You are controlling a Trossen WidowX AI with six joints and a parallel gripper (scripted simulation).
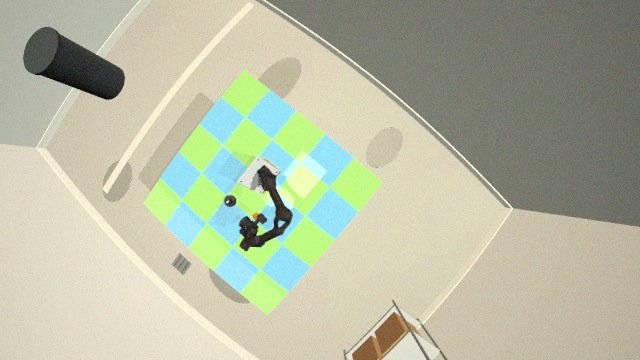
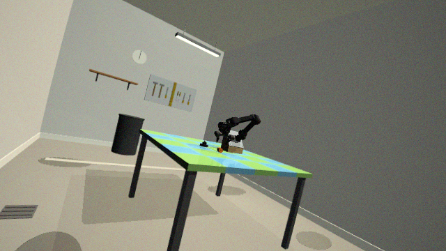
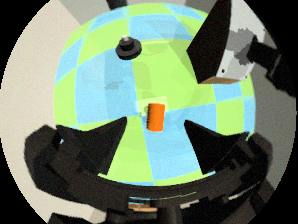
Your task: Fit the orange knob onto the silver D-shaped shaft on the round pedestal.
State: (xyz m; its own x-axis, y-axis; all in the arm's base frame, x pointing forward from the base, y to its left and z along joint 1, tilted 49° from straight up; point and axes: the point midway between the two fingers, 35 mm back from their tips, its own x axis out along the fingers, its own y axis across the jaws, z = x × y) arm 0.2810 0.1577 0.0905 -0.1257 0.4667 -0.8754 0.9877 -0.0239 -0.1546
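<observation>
Now: gripper tip 1 cm to the right of the orange knob and 6 cm above it. From my gripper tip the other things lie so: dark pedestal 6 cm ahead, 22 cm to the right, 5 cm below.
</observation>
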